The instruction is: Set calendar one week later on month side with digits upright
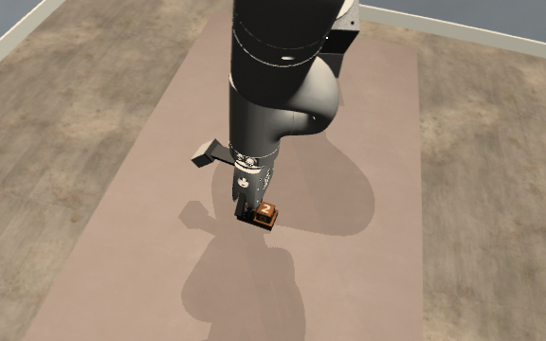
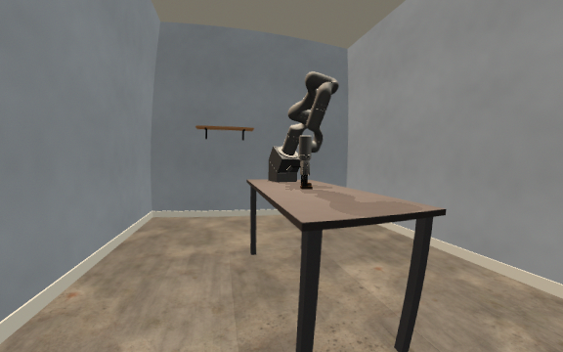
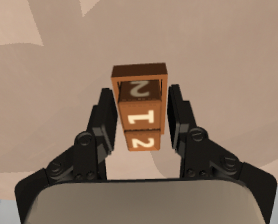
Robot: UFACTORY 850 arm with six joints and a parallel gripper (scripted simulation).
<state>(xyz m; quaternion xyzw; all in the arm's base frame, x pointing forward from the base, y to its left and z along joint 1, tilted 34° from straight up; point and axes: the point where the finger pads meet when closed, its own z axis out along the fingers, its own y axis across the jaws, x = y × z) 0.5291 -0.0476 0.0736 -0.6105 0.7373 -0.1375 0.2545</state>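
My gripper is now 30 mm above the wooden tray and 20 mm to the right of it. Round my hand: wooden cube: 30 mm to the left, 20 mm below, 10 mm ahead.
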